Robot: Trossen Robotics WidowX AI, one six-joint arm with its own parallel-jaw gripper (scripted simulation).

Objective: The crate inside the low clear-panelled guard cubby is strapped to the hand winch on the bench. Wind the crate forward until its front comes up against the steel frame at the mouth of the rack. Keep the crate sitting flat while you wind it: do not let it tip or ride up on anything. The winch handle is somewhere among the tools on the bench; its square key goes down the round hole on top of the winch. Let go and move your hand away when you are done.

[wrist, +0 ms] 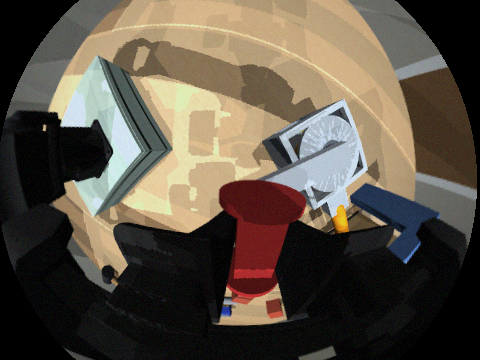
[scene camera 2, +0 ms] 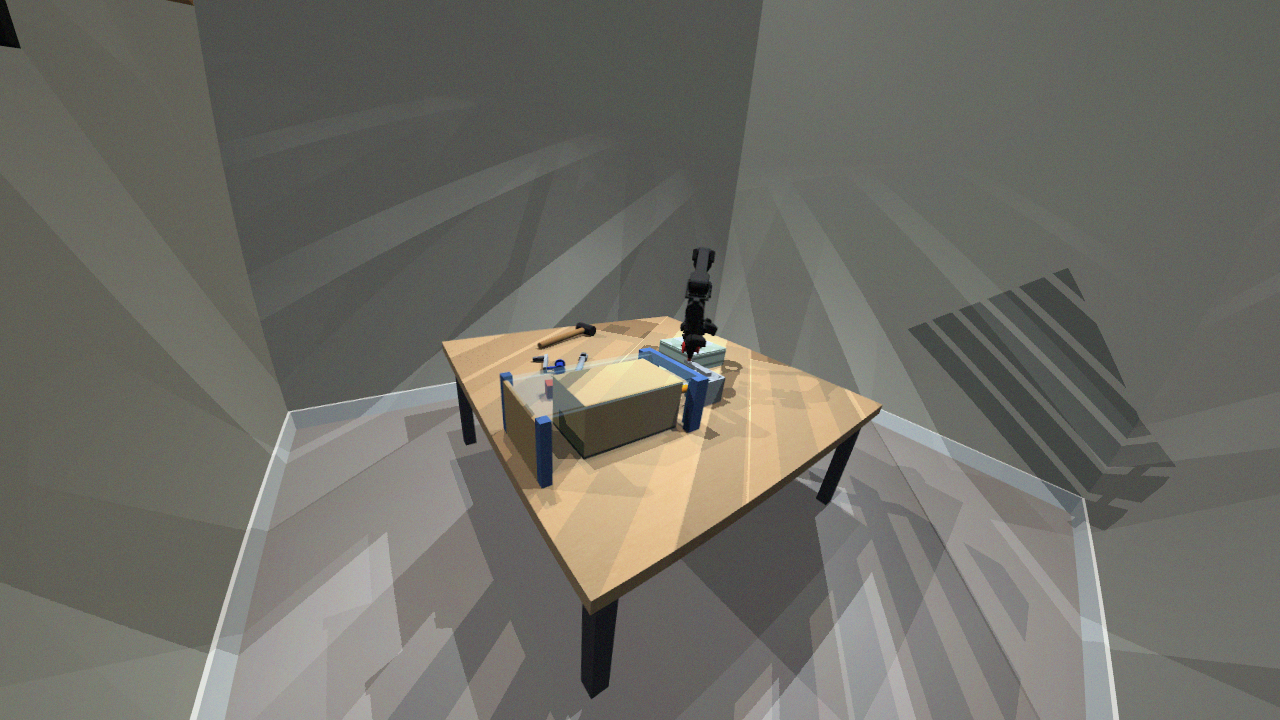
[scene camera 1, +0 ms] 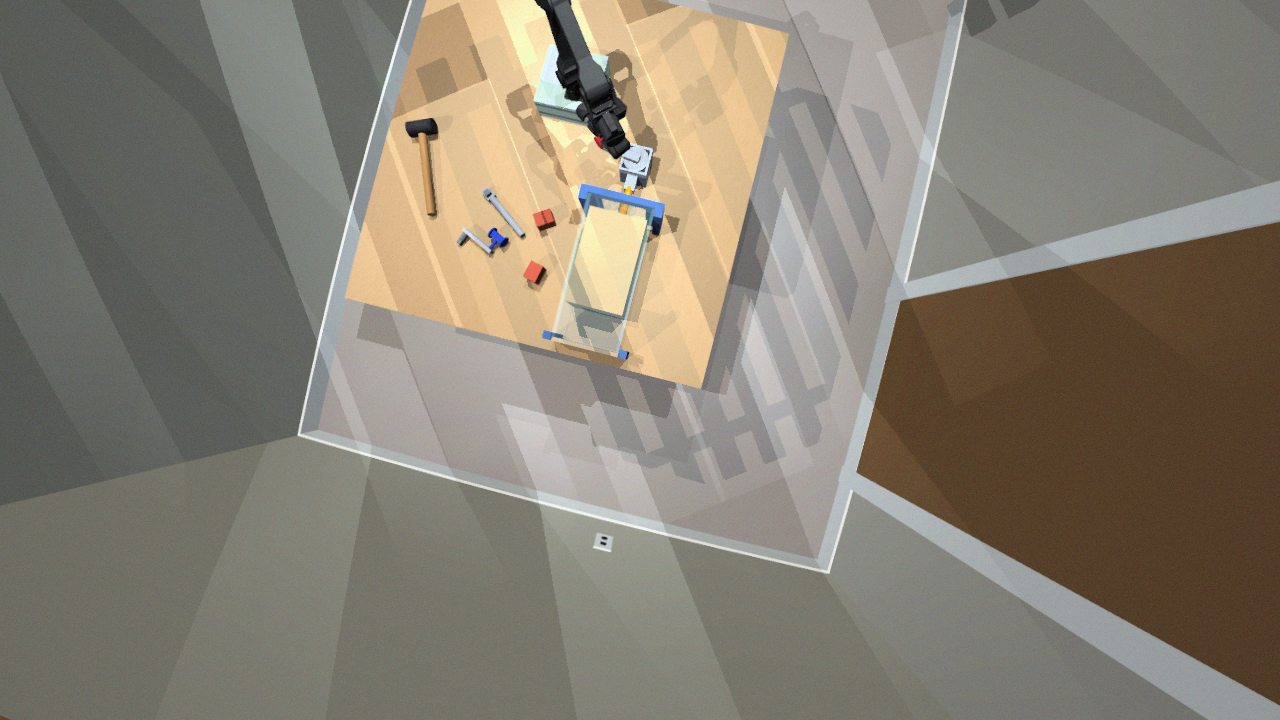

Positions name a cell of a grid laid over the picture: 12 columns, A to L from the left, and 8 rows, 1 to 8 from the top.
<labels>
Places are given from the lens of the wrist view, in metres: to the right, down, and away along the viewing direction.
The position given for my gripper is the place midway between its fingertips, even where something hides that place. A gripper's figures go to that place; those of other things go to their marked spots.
my gripper (wrist: G5): 0.01, 0.02, 0.10
red knob (wrist: G5): 0.01, 0.01, 0.04
grey winch (wrist: I3): 0.10, -0.06, 0.10
The marked spots on the grey winch and the red knob are 0.13 m apart.
</labels>
